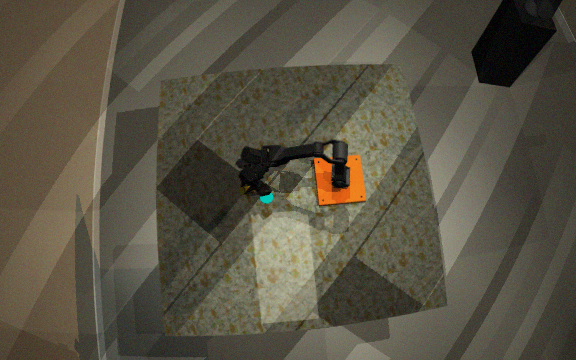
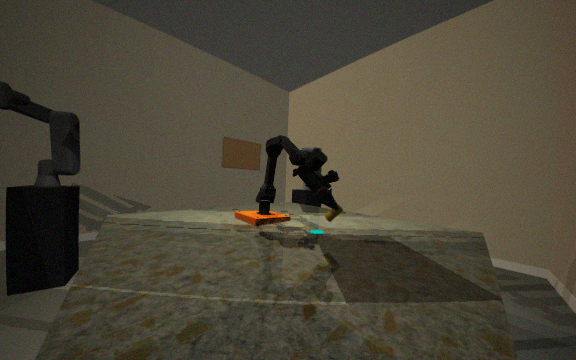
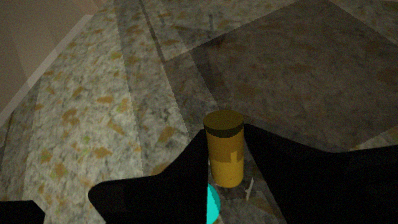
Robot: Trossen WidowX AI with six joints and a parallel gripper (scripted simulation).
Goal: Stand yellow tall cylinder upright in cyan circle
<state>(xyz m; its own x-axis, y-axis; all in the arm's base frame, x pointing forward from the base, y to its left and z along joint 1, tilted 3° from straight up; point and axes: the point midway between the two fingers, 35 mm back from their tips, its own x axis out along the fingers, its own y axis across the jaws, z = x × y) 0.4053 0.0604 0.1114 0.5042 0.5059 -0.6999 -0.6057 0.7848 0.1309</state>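
Now: the cyan circle 11 cm below my gripper tip, 9 cm behind it and 1 cm to the right of it. The rest, counted from my gripper tip: yellow cylinder (2 cm below, 1 cm to the right, 1 cm behind).
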